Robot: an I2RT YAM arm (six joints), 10 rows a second.
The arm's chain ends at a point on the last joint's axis. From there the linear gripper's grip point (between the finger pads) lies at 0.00 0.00 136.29 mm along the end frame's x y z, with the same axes.
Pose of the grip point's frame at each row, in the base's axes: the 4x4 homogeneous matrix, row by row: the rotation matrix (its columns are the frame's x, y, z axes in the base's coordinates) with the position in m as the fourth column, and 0 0 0 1 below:
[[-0.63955 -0.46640 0.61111 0.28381], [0.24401 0.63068 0.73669 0.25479], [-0.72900 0.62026 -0.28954 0.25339], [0 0 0 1]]
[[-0.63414 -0.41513 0.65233 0.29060], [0.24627 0.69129 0.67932 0.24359], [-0.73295 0.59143 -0.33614 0.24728], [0 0 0 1]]
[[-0.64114 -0.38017 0.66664 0.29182], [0.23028 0.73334 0.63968 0.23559], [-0.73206 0.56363 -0.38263 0.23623], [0 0 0 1]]
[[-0.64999 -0.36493 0.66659 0.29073], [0.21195 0.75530 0.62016 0.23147], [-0.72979 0.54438 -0.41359 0.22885], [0 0 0 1]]
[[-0.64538 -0.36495 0.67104 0.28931], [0.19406 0.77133 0.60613 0.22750], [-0.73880 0.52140 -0.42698 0.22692], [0 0 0 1]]
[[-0.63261 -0.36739 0.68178 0.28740], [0.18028 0.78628 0.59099 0.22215], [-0.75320 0.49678 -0.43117 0.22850], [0 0 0 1]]
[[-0.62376 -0.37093 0.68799 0.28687], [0.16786 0.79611 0.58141 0.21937], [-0.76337 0.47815 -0.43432 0.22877], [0 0 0 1]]
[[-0.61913 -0.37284 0.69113 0.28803], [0.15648 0.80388 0.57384 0.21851], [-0.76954 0.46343 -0.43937 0.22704], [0 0 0 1]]
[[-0.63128 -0.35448 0.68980 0.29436], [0.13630 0.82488 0.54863 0.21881], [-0.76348 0.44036 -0.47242 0.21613], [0 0 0 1]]
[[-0.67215 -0.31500 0.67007 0.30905], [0.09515 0.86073 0.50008 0.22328], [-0.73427 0.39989 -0.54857 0.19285], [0 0 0 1]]
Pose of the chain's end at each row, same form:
[[-0.63955 -0.46640 0.61111 0.20052], [0.24401 0.63068 0.73669 0.15439], [-0.72900 0.62026 -0.28954 0.29285], [0 0 0 1]]
[[-0.63414 -0.41513 0.65233 0.20169], [0.24627 0.69129 0.67932 0.15101], [-0.73295 0.59143 -0.33614 0.29309], [0 0 0 1]]
[[-0.64114 -0.38017 0.66664 0.20096], [0.23028 0.73334 0.63968 0.14841], [-0.73206 0.56363 -0.38263 0.28838], [0 0 0 1]]
[[-0.64999 -0.36493 0.66659 0.19988], [0.21195 0.75530 0.62016 0.14695], [-0.72979 0.54438 -0.41359 0.28522], [0 0 0 1]]
[[-0.64538 -0.36495 0.67104 0.19785], [0.19406 0.77133 0.60613 0.14489], [-0.73880 0.52140 -0.42698 0.28511], [0 0 0 1]]
[[-0.63261 -0.36739 0.68178 0.19448], [0.18028 0.78628 0.59099 0.14160], [-0.75320 0.49678 -0.43117 0.28726], [0 0 0 1]]
[[-0.62376 -0.37093 0.68799 0.19310], [0.16786 0.79611 0.58141 0.14013], [-0.76337 0.47815 -0.43432 0.28796], [0 0 0 1]]
[[-0.61913 -0.37284 0.69113 0.19384], [0.15648 0.80388 0.57384 0.14030], [-0.76954 0.46343 -0.43937 0.28692], [0 0 0 1]]
[[-0.63128 -0.35448 0.68980 0.20035], [0.13630 0.82488 0.54863 0.14404], [-0.76348 0.44036 -0.47242 0.28052], [0 0 0 1]]
[[-0.67215 -0.31500 0.67007 0.21773], [0.09515 0.86073 0.50008 0.15512], [-0.73427 0.39989 -0.54857 0.26761], [0 0 0 1]]

